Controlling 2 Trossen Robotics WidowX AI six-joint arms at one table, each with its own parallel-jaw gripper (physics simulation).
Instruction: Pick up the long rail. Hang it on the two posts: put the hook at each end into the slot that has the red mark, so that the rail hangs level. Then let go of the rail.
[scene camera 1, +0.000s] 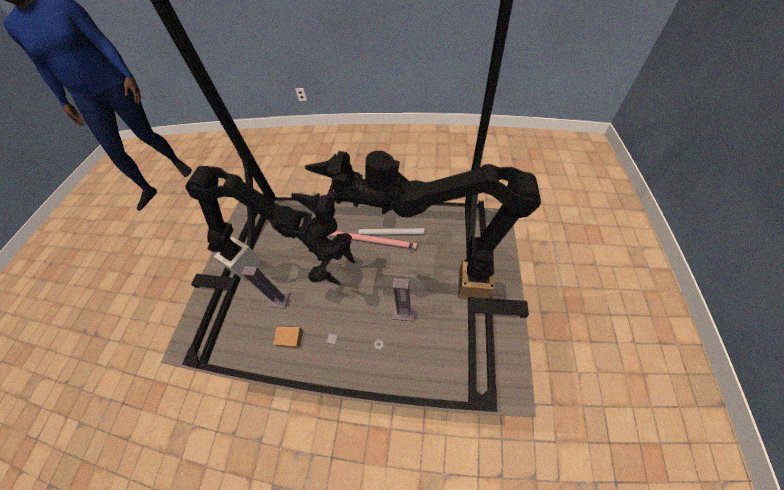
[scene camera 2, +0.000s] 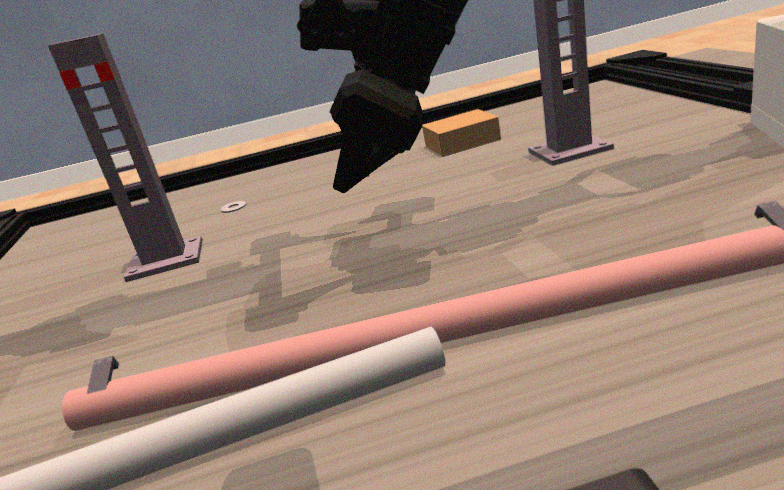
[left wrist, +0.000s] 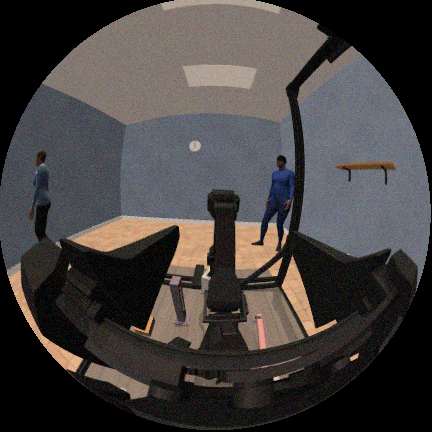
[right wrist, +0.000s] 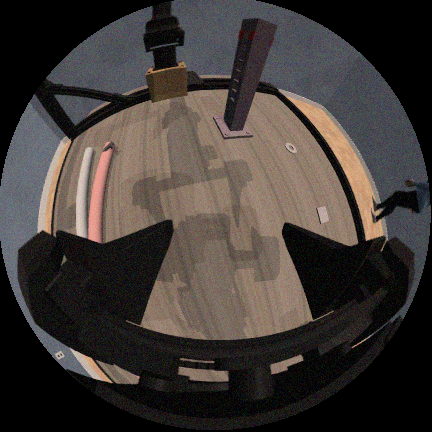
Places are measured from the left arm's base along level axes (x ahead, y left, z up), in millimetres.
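Pixels of known places: left gripper, fingertip midpoint: (scene camera 1: 298, 180) (left wrist: 236, 234); right gripper, fingertip midpoint: (scene camera 1: 347, 273) (scene camera 2: 346, 167) (left wrist: 197, 377) (right wrist: 229, 227); left arm's base, link origin: (scene camera 1: 478, 273) (right wrist: 165, 66); right arm's base, link origin: (scene camera 1: 231, 251).
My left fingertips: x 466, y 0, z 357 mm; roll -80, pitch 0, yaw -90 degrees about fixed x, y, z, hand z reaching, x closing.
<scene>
Ahead of a thing's pixels: the offset from my left fingertips to its top centre. "pt": to the spot under its first point.
The long pink rail @(16 mm back, 144 mm right, 417 mm down) (scene camera 1: 384, 239) (scene camera 2: 520, 306) (left wrist: 260, 330) (right wrist: 97, 200) lies on the table, with an upturned grey hook @(pt 236 mm back, 127 mm right, 422 mm down) (scene camera 2: 101, 375) near one end and another hook @(pt 201 mm ahead, 155 mm right, 420 mm down) (scene camera 2: 770, 213) at the other. Two grey slotted posts stand upright: one post @(243 mm back, 119 mm left, 234 mm down) (scene camera 1: 402, 309) (scene camera 2: 153, 231) (right wrist: 250, 85) has red marks at its top slot; the other post @(200 mm ahead, 135 mm left, 234 mm down) (scene camera 1: 265, 287) (scene camera 2: 569, 124) (left wrist: 177, 300) is cut off at its top in scene camera 2. My left gripper (scene camera 1: 300, 181) is open and empty, high at the back. My right gripper (scene camera 1: 346, 272) (right wrist: 229, 227) is open and empty above the table between rail and posts.
A white rod @(155 mm back, 188 mm right, 425 mm down) (scene camera 1: 391, 231) (scene camera 2: 260, 404) (right wrist: 84, 200) lies close beside the rail. An orange block @(114 mm ahead, 261 mm left, 420 mm down) (scene camera 1: 287, 336) (scene camera 2: 461, 132), a white square @(pt 27 mm back, 243 mm left, 447 mm down) (scene camera 1: 331, 339) (right wrist: 323, 215) and a washer @(180 mm back, 236 mm left, 448 mm down) (scene camera 2: 226, 208) lie beyond the posts. A black frame (scene camera 1: 346, 391) borders the table.
</scene>
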